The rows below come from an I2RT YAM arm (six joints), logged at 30 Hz.
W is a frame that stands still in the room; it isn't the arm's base.
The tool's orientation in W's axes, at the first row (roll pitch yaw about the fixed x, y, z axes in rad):
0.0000 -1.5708 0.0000
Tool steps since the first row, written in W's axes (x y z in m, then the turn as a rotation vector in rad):
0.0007 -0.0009 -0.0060 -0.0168 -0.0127 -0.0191
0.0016 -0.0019 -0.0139 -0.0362 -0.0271 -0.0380
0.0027 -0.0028 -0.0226 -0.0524 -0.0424 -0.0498
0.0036 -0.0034 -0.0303 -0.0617 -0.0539 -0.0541
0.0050 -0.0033 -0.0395 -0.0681 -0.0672 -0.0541
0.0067 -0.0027 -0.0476 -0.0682 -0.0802 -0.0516
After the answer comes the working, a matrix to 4 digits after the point.
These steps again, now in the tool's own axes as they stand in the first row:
-0.0060 -0.0009 -0.0007 -0.0191 -0.0127 0.0168
-0.0139 -0.0019 -0.0016 -0.0380 -0.0271 0.0362
-0.0226 -0.0028 -0.0027 -0.0498 -0.0424 0.0524
-0.0303 -0.0034 -0.0036 -0.0541 -0.0539 0.0617
-0.0395 -0.0033 -0.0050 -0.0541 -0.0672 0.0681
-0.0476 -0.0027 -0.0067 -0.0516 -0.0802 0.0682

The tool's axes in the first row as the columns of a matrix, in W's axes (rounded; the answer above uses it unrounded):
0.0000 0.0000 -1.0000
0.0000 1.0000 0.0000
1.0000 0.0000 0.0000

